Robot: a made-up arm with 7 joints.
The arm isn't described. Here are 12 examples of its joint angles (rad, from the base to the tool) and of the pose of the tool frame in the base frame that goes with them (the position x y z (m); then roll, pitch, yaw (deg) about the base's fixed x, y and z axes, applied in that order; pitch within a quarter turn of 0, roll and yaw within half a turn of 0).
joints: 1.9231 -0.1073 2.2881 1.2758 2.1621 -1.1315 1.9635
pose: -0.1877 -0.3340 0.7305 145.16 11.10 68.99
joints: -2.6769 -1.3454 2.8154 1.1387 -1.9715 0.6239 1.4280
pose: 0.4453 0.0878 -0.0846 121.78 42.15 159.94
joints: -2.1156 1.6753 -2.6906 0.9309 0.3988 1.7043 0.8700
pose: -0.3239 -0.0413 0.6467 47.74 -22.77 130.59
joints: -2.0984 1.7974 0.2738 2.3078 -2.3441 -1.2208 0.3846
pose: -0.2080 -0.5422 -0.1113 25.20 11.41 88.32
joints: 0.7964 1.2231 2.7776 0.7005 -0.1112 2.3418 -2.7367
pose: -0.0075 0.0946 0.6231 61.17 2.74 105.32
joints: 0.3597 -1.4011 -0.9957 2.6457 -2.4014 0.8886 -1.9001
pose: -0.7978 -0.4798 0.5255 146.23 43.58 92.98
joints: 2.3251 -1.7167 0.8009 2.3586 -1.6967 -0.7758 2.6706
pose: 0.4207 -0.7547 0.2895 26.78 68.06 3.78
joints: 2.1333 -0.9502 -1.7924 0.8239 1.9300 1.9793 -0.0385
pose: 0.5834 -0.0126 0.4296 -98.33 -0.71 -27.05
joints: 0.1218 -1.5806 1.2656 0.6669 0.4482 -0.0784 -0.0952
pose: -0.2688 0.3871 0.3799 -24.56 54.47 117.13
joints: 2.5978 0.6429 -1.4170 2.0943 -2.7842 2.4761 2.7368
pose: -0.1989 0.5161 0.9977 -162.28 -4.83 160.98
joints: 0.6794 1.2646 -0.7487 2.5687 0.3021 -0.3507 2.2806
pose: 0.7684 0.5289 0.5562 -145.56 -69.86 -97.63
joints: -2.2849 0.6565 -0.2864 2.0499 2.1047 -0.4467 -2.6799
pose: -0.5486 -0.3703 0.7001 24.56 45.95 -62.42
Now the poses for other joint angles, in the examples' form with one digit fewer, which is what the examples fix.
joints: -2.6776 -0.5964 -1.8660 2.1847 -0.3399 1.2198 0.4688
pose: 0.329 0.626 0.934 58.3 -30.6 155.0
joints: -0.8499 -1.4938 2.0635 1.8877 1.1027 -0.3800 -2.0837
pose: -0.219 0.846 0.205 174.2 48.9 -25.9
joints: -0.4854 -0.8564 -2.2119 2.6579 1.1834 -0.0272 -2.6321
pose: -0.746 0.339 0.842 -27.5 38.4 -113.6
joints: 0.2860 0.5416 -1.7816 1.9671 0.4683 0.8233 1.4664
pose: 0.465 -0.318 1.037 60.3 -65.2 -45.0
